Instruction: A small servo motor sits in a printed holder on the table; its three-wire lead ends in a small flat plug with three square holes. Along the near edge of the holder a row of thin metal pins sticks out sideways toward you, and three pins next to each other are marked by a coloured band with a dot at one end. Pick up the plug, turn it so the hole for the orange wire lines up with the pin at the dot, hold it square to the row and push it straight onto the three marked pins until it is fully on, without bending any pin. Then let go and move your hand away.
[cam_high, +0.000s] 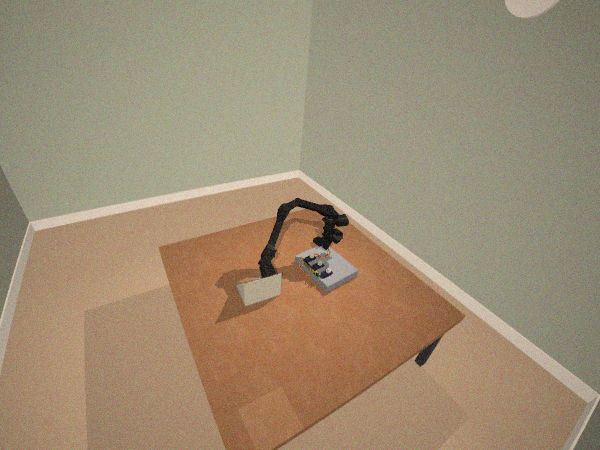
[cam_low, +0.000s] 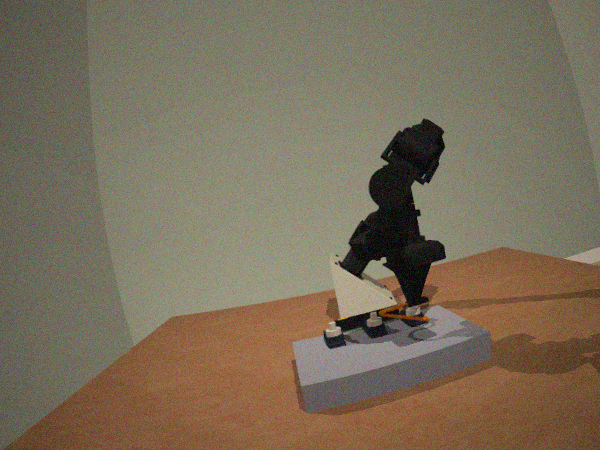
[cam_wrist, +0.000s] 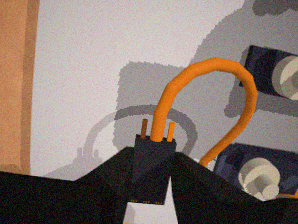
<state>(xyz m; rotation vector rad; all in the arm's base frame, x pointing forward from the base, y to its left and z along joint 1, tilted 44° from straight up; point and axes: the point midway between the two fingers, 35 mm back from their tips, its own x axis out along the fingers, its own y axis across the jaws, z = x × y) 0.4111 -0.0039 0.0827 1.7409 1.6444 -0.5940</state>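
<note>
Right now my gripper tip is 14 cm past the yellow band, 11 cm to the left of it and 3 cm above it. The rest, counted from my gripper tip: dark strip (15 cm behind, 6 cm to the right, 5 cm below).
</note>
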